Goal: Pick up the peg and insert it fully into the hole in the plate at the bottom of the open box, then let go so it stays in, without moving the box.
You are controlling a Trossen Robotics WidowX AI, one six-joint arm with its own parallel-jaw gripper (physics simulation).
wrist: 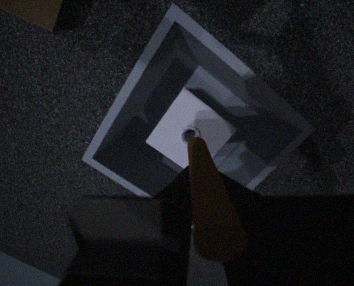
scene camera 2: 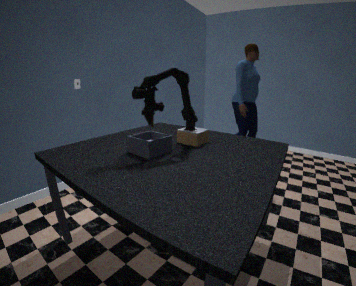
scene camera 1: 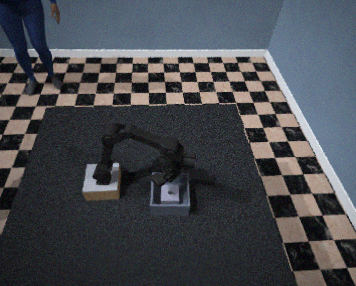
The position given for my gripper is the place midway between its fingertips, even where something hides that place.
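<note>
My gripper point(wrist: 197, 171), a pale square plate point(wrist: 169, 137), an orange-brown peg point(wrist: 219, 236). Scene camera 1 does not show the orange-brown peg, hidden by my gripper.
</note>
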